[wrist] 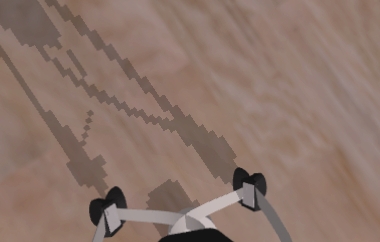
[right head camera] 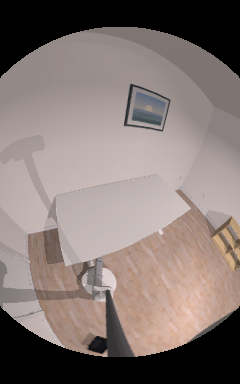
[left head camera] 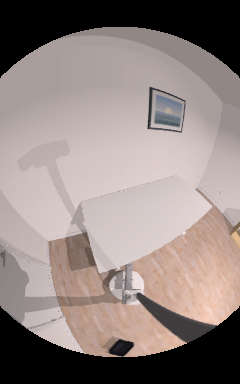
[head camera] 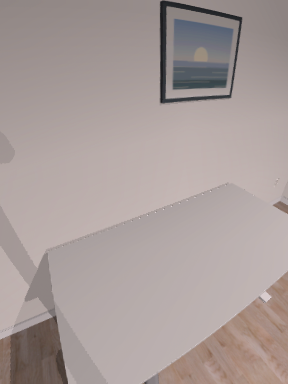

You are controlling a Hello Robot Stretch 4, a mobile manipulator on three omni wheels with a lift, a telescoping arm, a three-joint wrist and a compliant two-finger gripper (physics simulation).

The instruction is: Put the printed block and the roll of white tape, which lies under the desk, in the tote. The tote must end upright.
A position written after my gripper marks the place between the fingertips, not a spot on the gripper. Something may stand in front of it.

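Note:
There's a framed picture [right head camera: 145, 108] that I can see, and the left head camera view shows the framed picture [left head camera: 165, 111] too. I can also see my gripper [wrist: 180, 191].

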